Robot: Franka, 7 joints.
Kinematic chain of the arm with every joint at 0, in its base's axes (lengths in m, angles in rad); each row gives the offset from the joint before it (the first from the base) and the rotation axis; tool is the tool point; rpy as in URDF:
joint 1: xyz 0 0 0.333 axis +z
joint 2: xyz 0 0 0 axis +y
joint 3: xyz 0 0 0.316 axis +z
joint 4: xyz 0.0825 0 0 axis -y
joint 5: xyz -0.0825 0 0.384 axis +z
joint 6: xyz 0 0 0 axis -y
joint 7: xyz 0.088 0 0 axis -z
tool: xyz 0 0 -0.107 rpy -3.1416 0 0
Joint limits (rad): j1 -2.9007..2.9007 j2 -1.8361..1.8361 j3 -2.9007..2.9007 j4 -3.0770..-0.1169 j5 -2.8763..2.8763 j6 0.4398..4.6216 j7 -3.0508..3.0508
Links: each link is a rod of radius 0.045 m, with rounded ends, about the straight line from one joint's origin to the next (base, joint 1, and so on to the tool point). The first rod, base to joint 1, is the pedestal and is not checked.
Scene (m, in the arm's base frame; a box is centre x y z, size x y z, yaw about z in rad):
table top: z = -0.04
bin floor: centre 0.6 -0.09 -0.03 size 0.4 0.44 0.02 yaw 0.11
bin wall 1: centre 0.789 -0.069 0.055 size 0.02 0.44 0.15 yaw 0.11
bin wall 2: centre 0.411 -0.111 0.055 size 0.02 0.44 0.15 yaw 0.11
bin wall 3: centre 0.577 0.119 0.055 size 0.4 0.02 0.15 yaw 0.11
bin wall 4: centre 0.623 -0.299 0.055 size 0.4 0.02 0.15 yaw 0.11
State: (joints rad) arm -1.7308 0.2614 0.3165 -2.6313 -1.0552 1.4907 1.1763
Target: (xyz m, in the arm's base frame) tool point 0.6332 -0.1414 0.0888
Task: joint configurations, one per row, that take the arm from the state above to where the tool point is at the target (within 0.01 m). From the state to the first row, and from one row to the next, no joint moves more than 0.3 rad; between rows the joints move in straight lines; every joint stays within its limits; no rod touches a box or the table.
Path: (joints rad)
1: -1.4432 0.3780 0.4902 -2.3426 -1.0904 1.6313 1.1763
2: -1.1557 0.4946 0.6639 -2.0540 -1.1255 1.7719 1.1763
3: -0.8681 0.6112 0.8376 -1.7653 -1.1607 1.9125 1.1763
4: -0.8293 0.8291 0.7760 -1.6952 -1.1834 1.9737 1.1763
5: -0.7905 1.0470 0.7144 -1.6251 -1.2062 2.0348 1.1763

